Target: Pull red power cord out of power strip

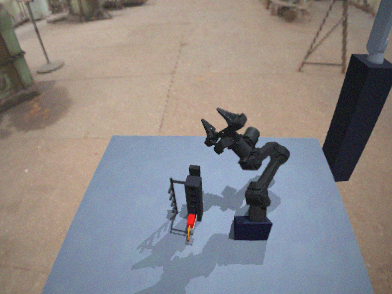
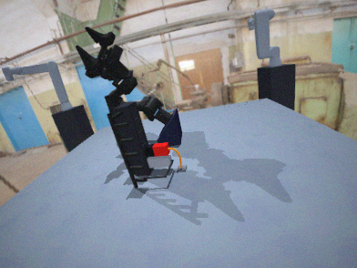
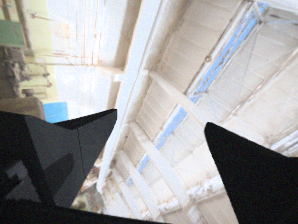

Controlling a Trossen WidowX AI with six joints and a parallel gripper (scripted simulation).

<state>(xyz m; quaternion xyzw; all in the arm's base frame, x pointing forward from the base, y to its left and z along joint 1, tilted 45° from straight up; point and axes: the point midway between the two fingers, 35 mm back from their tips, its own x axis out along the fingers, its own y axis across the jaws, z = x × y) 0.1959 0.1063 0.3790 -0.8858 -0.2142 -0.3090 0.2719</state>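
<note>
Right now the red plug is 90 mm ahead of my gripper tip, 160 mm to the left of it and 390 mm below it.
</note>
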